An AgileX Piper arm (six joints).
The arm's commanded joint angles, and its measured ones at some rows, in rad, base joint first. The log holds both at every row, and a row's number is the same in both.
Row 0, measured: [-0.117, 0.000, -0.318, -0.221, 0.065, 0.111]
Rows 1 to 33, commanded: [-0.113, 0.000, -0.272, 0.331, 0.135, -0.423]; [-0.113, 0.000, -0.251, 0.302, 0.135, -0.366]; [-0.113, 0.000, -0.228, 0.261, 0.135, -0.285]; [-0.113, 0.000, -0.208, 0.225, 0.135, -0.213]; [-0.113, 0.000, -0.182, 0.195, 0.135, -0.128]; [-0.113, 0.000, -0.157, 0.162, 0.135, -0.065]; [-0.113, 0.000, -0.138, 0.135, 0.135, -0.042]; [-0.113, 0.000, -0.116, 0.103, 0.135, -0.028]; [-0.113, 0.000, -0.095, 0.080, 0.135, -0.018]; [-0.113, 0.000, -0.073, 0.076, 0.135, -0.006]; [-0.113, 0.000, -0.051, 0.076, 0.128, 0.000]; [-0.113, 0.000, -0.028, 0.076, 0.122, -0.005]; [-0.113, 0.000, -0.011, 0.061, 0.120, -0.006]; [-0.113, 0.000, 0.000, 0.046, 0.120, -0.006]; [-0.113, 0.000, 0.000, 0.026, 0.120, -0.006]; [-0.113, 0.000, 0.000, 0.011, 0.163, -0.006]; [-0.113, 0.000, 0.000, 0.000, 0.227, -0.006]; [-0.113, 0.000, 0.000, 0.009, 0.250, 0.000]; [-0.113, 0.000, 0.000, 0.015, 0.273, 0.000]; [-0.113, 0.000, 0.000, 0.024, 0.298, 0.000]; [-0.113, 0.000, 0.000, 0.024, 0.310, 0.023]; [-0.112, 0.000, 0.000, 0.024, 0.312, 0.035]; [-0.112, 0.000, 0.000, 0.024, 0.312, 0.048]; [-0.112, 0.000, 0.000, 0.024, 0.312, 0.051]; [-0.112, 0.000, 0.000, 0.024, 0.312, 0.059]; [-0.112, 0.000, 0.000, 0.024, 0.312, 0.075]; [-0.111, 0.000, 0.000, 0.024, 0.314, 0.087]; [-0.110, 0.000, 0.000, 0.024, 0.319, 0.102]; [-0.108, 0.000, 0.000, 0.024, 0.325, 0.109]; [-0.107, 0.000, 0.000, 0.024, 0.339, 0.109]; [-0.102, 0.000, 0.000, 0.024, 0.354, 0.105]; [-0.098, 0.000, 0.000, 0.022, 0.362, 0.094]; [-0.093, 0.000, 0.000, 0.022, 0.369, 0.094]
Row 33, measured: [-0.109, 0.001, -0.004, 0.028, 0.335, 0.093]
